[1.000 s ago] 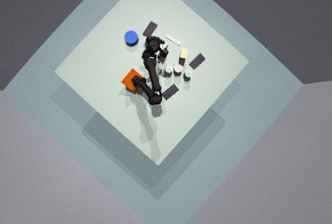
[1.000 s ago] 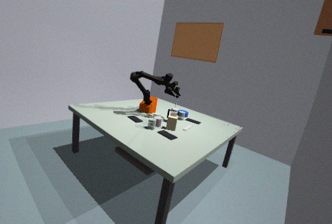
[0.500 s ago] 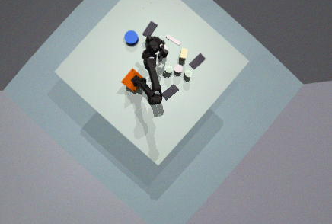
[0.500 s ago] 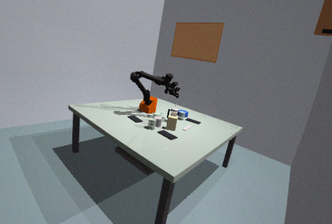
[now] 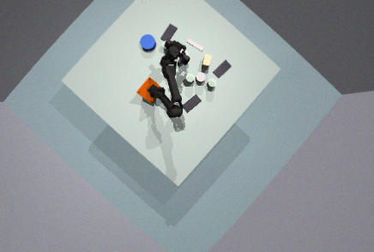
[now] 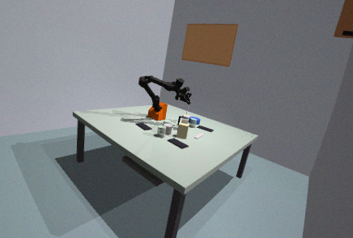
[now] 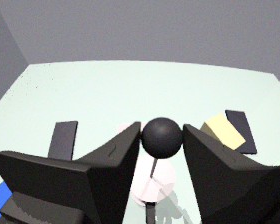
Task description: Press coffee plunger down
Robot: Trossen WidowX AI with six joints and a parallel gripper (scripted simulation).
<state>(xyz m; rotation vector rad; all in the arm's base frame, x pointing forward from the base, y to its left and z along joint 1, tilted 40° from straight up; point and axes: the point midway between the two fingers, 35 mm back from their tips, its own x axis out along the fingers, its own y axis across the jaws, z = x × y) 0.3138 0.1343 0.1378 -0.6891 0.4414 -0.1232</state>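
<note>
The coffee press is 2 cm behind my gripper tip and 13 cm below it. Also, from my gripper tip: cream block (9 cm ahead, 15 cm to the right, 20 cm below); then white bar (15 cm ahead, 2 cm to the left, 26 cm below); then blue disc (11 cm behind, 30 cm to the left, 24 cm below).
</note>
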